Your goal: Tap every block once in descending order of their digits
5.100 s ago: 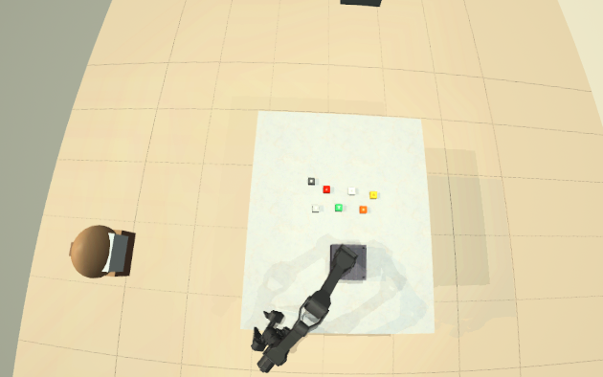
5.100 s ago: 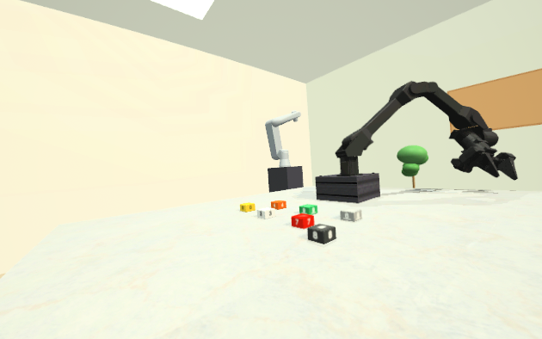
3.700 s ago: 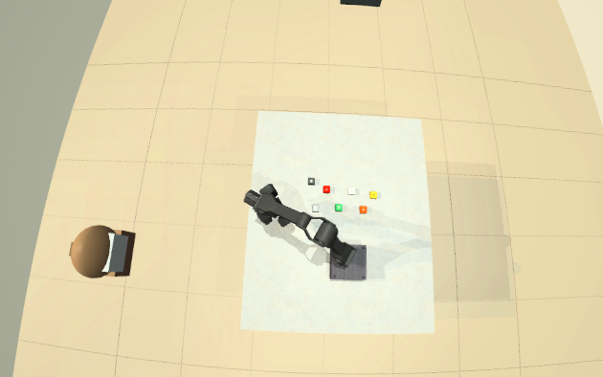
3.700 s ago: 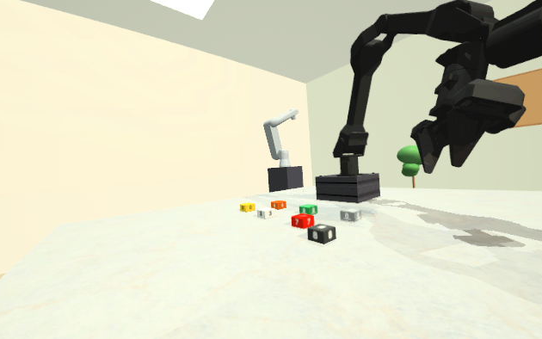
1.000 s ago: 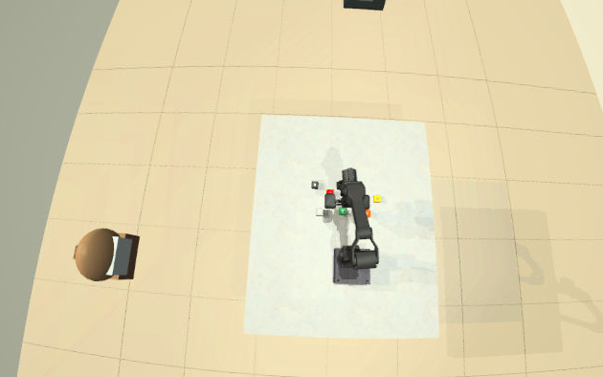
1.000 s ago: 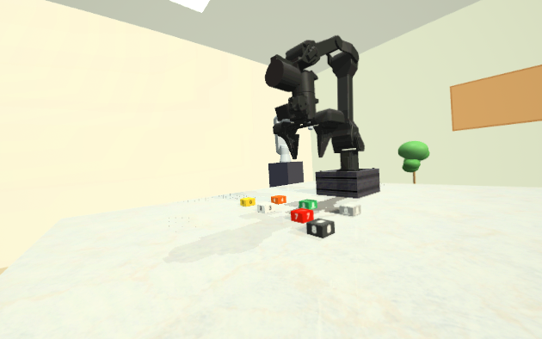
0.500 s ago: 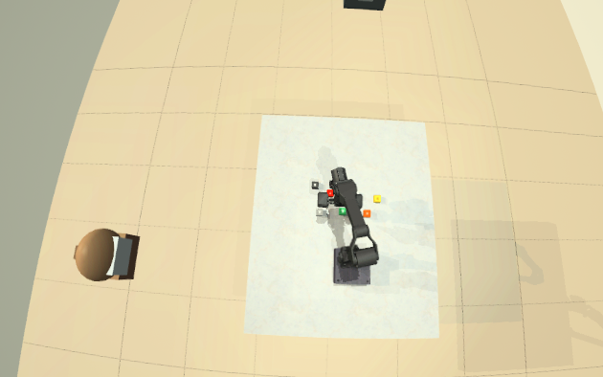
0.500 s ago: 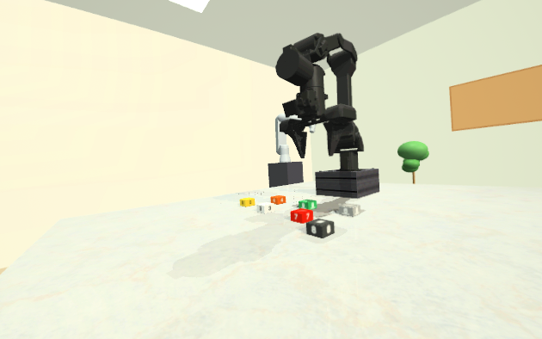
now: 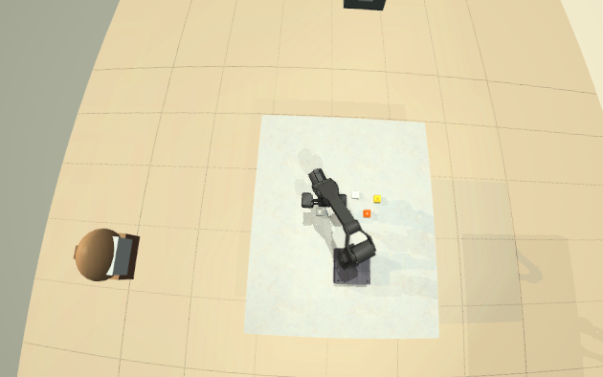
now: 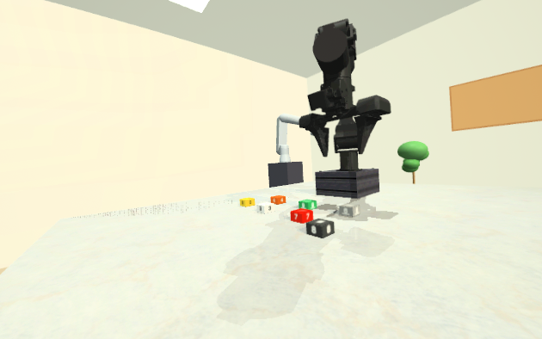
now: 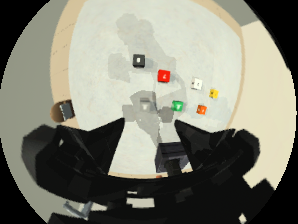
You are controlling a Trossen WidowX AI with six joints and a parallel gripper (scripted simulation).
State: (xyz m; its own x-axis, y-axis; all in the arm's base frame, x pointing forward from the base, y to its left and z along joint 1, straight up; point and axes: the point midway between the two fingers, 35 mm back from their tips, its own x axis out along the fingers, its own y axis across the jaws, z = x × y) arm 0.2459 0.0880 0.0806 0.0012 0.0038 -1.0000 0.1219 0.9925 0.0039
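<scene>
Right now my gripper tip is 12 cm above the green block, 10 cm to the left of it and 1 cm past it. The rest, counted from my gripper tip: red block: 12 cm below, 8 cm ahead, 5 cm to the right; then grey block: 12 cm below, 1 cm to the left, 1 cm behind; then black block: 13 cm ahead, 12 cm below, 2 cm to the left.
</scene>
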